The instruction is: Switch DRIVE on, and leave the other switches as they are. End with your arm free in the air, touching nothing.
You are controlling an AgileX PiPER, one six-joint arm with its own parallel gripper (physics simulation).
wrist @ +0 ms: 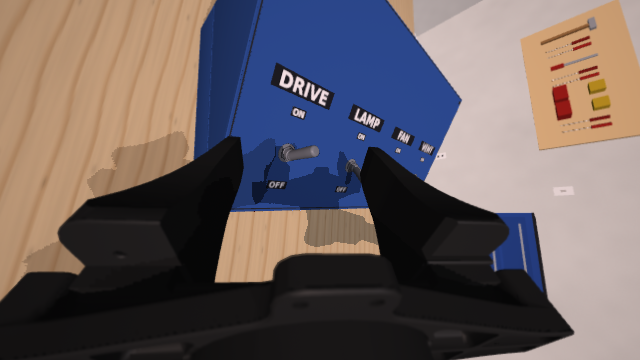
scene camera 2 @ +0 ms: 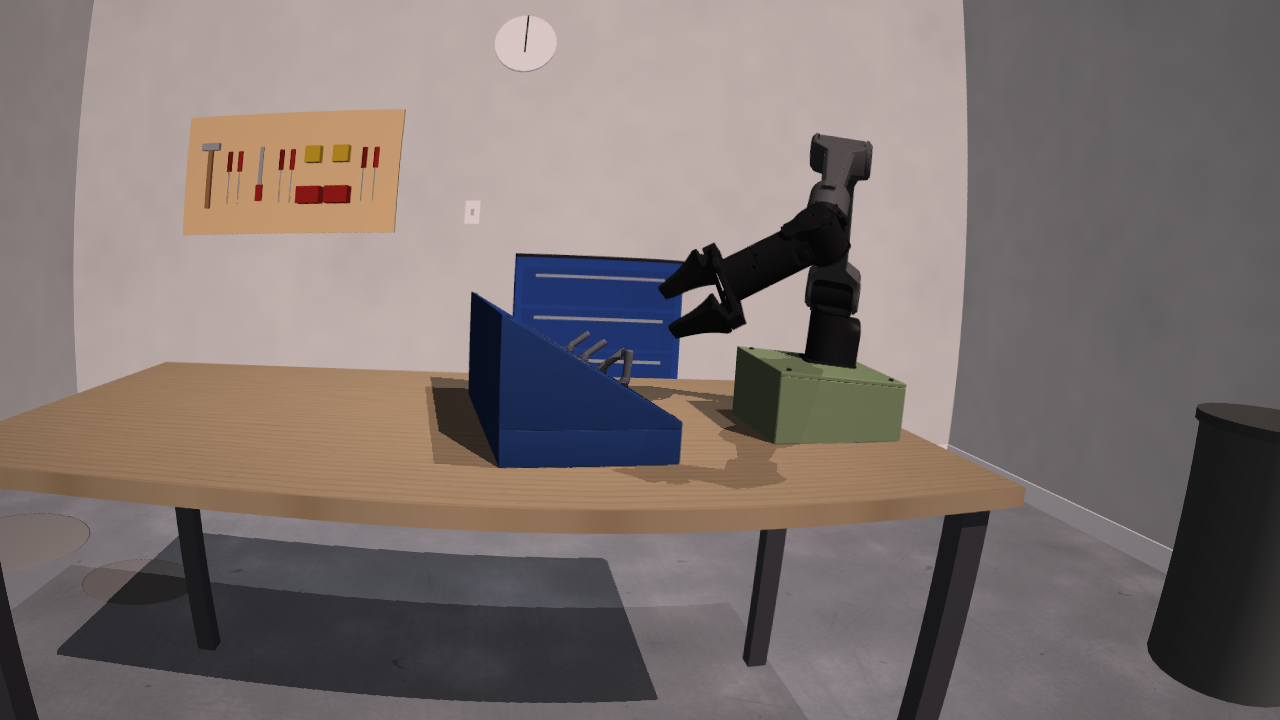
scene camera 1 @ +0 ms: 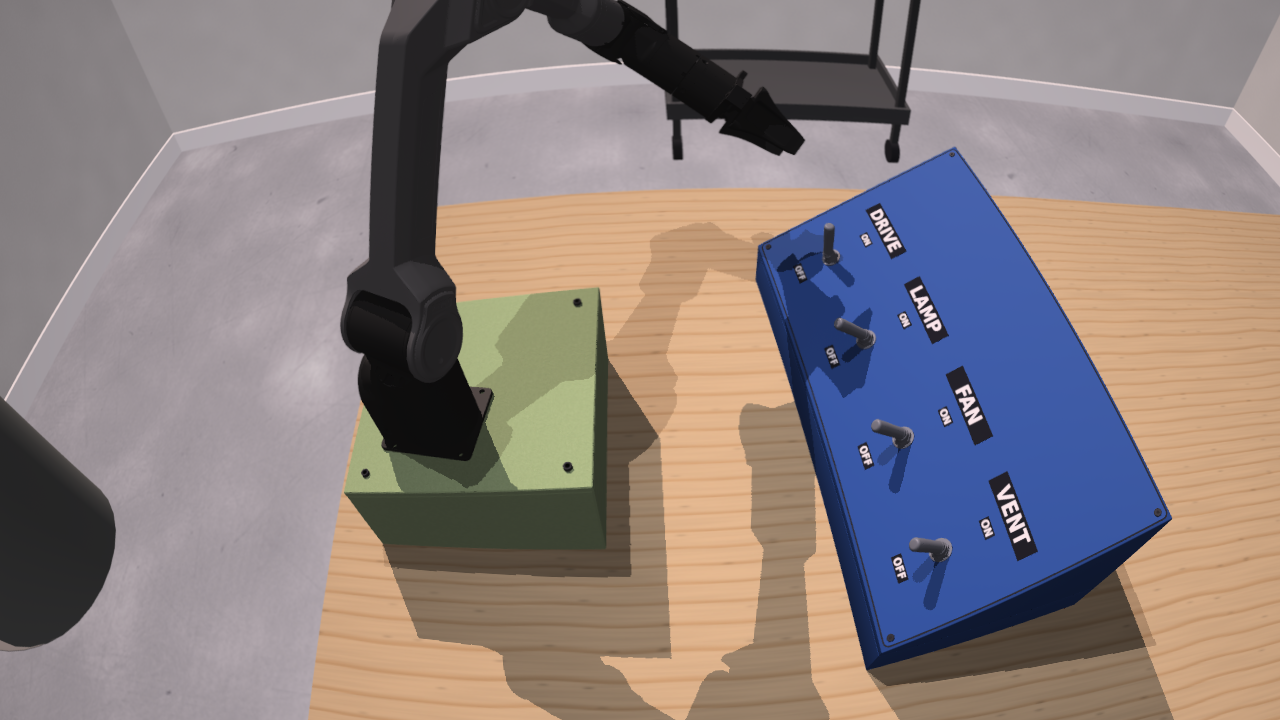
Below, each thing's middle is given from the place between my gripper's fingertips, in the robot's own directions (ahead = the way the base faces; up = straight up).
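There's a blue switch box (scene camera 1: 1016, 457), and my hand's 200 mm to the left of it, 120 mm above it and 170 mm short of it.
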